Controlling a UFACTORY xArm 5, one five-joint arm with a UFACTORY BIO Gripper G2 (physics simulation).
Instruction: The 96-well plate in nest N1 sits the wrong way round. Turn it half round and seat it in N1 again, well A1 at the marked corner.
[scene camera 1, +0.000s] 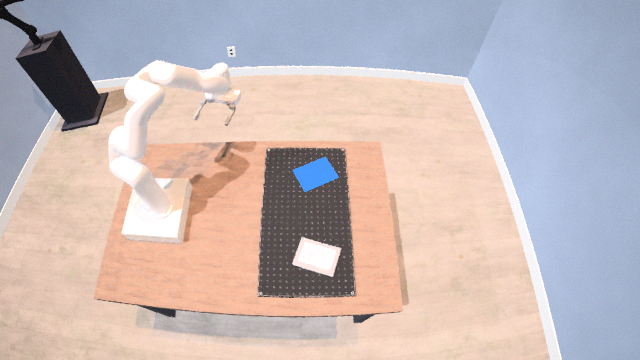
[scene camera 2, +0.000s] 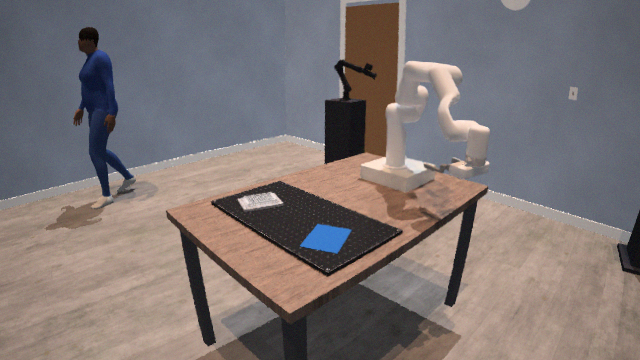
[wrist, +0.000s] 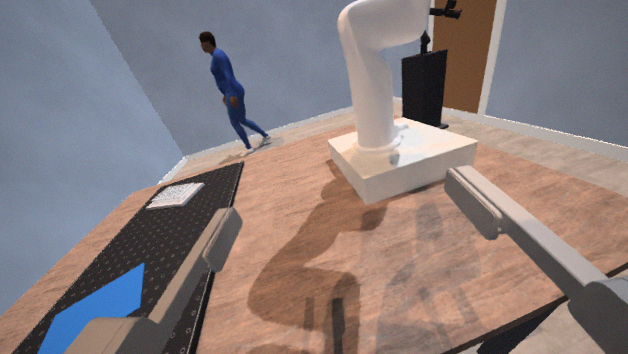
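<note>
The white 96-well plate (scene camera 1: 318, 255) (scene camera 2: 260, 200) (wrist: 177, 193) lies flat in a pale nest (scene camera 1: 296, 261) on the black perforated board (scene camera 1: 280, 220) (scene camera 2: 295, 212) (wrist: 162, 225). The wells are too small to tell which corner is A1, and no nest label or corner mark can be read. My gripper (scene camera 1: 211, 121) (wrist: 347, 220) is open and empty. It hangs high over the back left of the table in scene camera 1, far from the plate. In the wrist view its fingers stand wide apart, with the robot's base beyond them.
A flat blue rectangle (scene camera 1: 315, 174) (scene camera 2: 326, 238) (wrist: 100, 305) lies on the board, apart from the plate. The white robot base (scene camera 1: 155, 227) (scene camera 2: 397, 175) (wrist: 415, 160) stands on the wooden table (scene camera 1: 220, 265). A person in blue (scene camera 2: 97, 100) (wrist: 227, 82) and a black pedestal (scene camera 1: 60, 80) (scene camera 2: 345, 130) are beyond the table.
</note>
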